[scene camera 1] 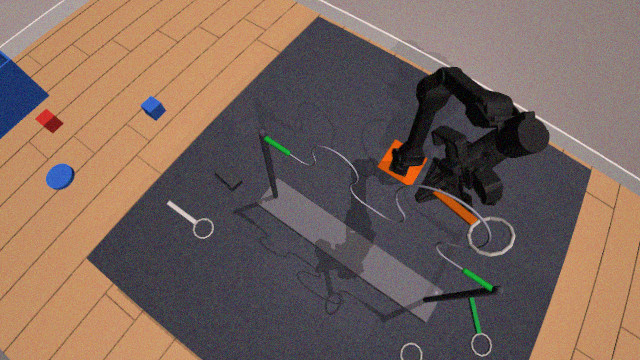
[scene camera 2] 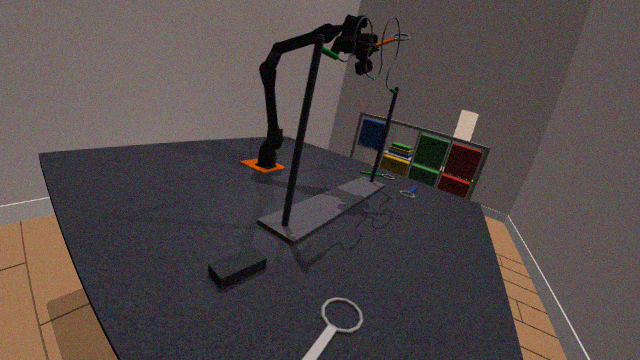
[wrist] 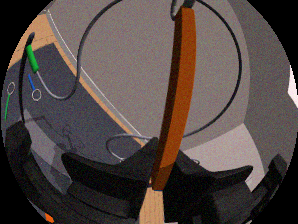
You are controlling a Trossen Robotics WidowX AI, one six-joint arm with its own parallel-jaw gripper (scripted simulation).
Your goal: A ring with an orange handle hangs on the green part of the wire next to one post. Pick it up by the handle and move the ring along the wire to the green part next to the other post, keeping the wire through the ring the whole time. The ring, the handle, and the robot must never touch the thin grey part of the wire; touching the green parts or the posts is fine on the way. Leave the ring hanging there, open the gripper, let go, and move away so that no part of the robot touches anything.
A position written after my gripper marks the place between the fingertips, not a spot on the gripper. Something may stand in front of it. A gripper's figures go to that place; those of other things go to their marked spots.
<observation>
My gripper point(scene camera 2: 378, 49) is 0.80 m from the lens. A dark block point(scene camera 2: 232, 269) is 0.40 m from the lens.
</observation>
